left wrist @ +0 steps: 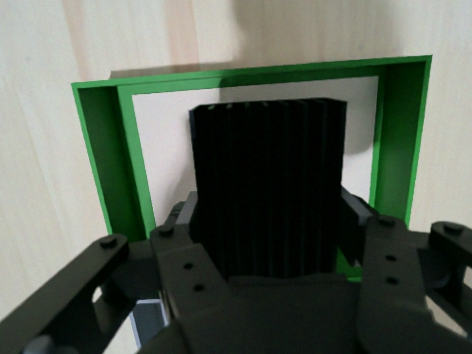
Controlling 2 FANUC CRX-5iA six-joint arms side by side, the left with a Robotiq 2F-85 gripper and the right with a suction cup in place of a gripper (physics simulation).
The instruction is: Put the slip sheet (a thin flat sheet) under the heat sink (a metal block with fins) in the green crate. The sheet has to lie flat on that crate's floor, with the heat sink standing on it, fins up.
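The heat sink [267, 150], a black block with its fins facing the camera, is between the fingers of my left gripper [270, 202], which is shut on it. It is held above the green crate [250, 66]. The slip sheet [162, 135], a thin white sheet, lies flat on that crate's floor beneath the heat sink. Its left, top and right edges show, with green floor along the left side. The heat sink and gripper hide its middle and near part. My right arm's suction cup does not show in the left wrist view.
The crate's walls stand up around the sheet on the left, right and far sides; the gripper hides most of the near side. A dark grey object with a light rim [149, 322] shows partly at the lower left, outside the crate. The crate stands on a pale wooden surface [40, 150].
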